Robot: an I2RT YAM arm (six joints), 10 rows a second.
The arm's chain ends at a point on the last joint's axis. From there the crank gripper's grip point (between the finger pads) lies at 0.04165 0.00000 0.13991 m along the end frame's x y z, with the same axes.
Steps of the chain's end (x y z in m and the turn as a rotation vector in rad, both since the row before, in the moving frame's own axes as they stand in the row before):
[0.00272 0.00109 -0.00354 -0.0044 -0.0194 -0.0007]
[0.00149 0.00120 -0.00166 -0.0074 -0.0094 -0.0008]
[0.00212 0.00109 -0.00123 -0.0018 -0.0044 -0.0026]
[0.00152 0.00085 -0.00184 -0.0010 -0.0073 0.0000]
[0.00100 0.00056 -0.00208 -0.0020 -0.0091 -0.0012]
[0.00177 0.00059 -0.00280 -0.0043 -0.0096 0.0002]
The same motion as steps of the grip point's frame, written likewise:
[0.00000 0.00168 -0.00276 -0.0044 -0.0194 -0.0007]
[0.00017 0.00220 -0.00128 -0.0074 -0.0094 -0.0008]
[0.00150 0.00123 -0.00105 -0.0018 -0.0044 -0.0026]
[0.00050 0.00099 -0.00154 -0.0010 -0.0073 0.0000]
[-0.00027 0.00079 -0.00171 -0.0020 -0.0091 -0.0012]
[0.00042 0.00120 -0.00241 -0.0043 -0.0096 0.0002]

